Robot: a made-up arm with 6 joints.
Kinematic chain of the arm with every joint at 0, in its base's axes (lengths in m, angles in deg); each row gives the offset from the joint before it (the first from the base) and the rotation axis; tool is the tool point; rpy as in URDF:
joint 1: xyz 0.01 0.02 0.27 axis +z
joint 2: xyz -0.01 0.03 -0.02 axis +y
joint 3: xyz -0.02 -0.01 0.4 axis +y
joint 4: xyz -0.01 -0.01 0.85 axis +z
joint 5: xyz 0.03 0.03 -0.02 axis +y
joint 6: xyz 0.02 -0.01 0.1 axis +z
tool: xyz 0 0.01 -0.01 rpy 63.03 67.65 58.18
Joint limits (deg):
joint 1: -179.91..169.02
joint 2: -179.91..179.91
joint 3: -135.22..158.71
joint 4: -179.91..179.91
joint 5: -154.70..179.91
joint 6: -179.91..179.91
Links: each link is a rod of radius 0.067 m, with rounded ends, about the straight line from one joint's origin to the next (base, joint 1, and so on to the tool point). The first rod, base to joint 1, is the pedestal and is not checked.
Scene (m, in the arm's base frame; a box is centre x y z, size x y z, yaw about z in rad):
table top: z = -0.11
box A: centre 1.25 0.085 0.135 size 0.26 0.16 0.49 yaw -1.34
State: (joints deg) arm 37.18 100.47 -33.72 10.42 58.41 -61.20
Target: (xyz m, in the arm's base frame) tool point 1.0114 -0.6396 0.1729
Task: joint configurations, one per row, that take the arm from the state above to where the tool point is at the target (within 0.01 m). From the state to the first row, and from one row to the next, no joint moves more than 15 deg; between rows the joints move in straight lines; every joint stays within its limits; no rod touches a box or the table.
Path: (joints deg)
1: 25.38 103.22 -41.26 10.78 59.99 -61.57
2: 13.58 105.97 -48.80 11.13 61.57 -61.93
3: 1.78 108.72 -56.34 11.49 63.15 -62.30
4: -10.02 111.47 -63.87 11.84 64.73 -62.67
5: -22.69 113.54 -51.23 7.50 66.95 -62.44
6: -35.35 115.61 -38.59 3.16 69.17 -62.22

